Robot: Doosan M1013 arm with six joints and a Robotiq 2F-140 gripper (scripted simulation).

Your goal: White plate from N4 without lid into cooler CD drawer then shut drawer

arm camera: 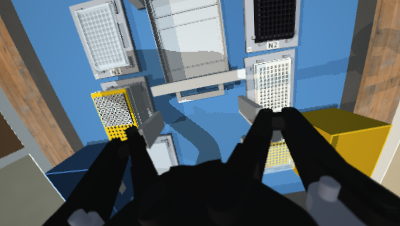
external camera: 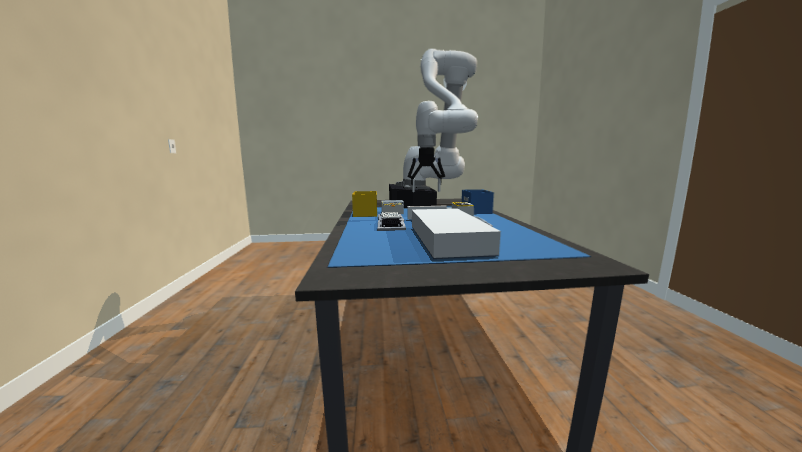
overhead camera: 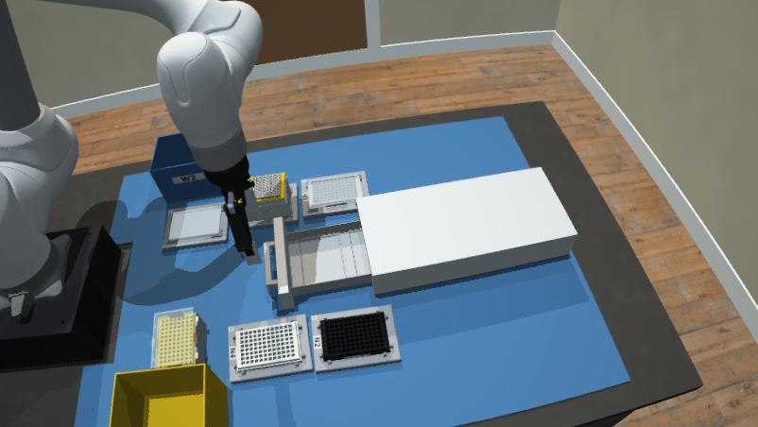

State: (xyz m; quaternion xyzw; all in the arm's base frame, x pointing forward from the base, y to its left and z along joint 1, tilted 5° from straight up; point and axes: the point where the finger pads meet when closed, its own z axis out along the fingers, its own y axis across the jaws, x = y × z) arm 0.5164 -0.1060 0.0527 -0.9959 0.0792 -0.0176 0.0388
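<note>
Right now my hand is 40 mm past the white plate, 180 mm to the left of it and 130 mm above it. Round my hand: tip box (210 mm behind, 120 mm to the right, 110 mm below); then drawer (150 mm ahead, 30 mm to the right, 130 mm below); then black plate (130 mm ahead, 220 mm to the right, 130 mm below).
</note>
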